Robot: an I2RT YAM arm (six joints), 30 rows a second.
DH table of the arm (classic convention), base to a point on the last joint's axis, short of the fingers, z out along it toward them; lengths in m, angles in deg. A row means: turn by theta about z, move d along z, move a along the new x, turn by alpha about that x. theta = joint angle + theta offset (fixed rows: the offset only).
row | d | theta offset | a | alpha
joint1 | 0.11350 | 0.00 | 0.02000 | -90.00
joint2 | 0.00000 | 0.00 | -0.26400 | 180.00
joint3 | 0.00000 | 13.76 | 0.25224 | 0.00
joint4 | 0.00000 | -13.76 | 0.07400 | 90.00
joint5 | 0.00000 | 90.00 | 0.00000 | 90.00
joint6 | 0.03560 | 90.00 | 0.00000 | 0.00
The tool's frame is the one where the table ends.
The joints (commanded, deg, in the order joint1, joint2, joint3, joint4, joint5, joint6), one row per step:
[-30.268 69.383 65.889 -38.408 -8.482 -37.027]
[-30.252 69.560 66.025 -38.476 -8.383 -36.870]
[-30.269 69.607 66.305 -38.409 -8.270 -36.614]
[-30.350 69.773 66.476 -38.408 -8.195 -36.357]
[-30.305 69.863 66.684 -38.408 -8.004 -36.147]
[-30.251 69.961 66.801 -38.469 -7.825 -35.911]
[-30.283 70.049 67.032 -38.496 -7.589 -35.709]
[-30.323 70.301 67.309 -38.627 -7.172 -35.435]
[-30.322 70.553 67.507 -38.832 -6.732 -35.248]
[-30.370 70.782 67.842 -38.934 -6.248 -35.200]
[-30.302 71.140 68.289 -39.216 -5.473 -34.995]
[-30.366 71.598 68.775 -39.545 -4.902 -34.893]
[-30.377 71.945 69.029 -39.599 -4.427 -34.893]
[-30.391 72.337 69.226 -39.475 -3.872 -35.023]
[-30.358 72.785 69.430 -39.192 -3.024 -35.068]
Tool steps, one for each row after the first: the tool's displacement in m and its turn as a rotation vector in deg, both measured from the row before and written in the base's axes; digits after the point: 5 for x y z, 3 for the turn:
[0.00058 -0.00032 -0.00005 0.109 0.089 -0.161]
[0.00028 -0.00033 0.00150 -0.035 -0.284 -0.270]
[0.00043 -0.00072 0.00029 0.136 -0.044 -0.306]
[0.00043 -0.00015 0.00081 -0.020 -0.091 -0.236]
[0.00038 -0.00007 0.00017 0.086 0.036 -0.235]
[0.00022 -0.00047 0.00091 -0.051 -0.073 -0.341]
[0.00061 -0.00087 0.00033 0.008 0.159 -0.532]
[0.00059 -0.00065 -0.00024 0.009 0.321 -0.451]
[0.00055 -0.00092 0.00079 -0.247 0.147 -0.440]
[0.00101 -0.00079 0.00062 -0.208 0.370 -0.645]
[0.00107 -0.00138 0.00035 -0.110 0.424 -0.555]
[0.00105 -0.00102 -0.00013 -0.202 0.289 -0.362]
[0.00135 -0.00127 -0.00041 -0.375 0.291 -0.335]
[0.00174 -0.00145 -0.00040 -0.545 0.271 -0.561]

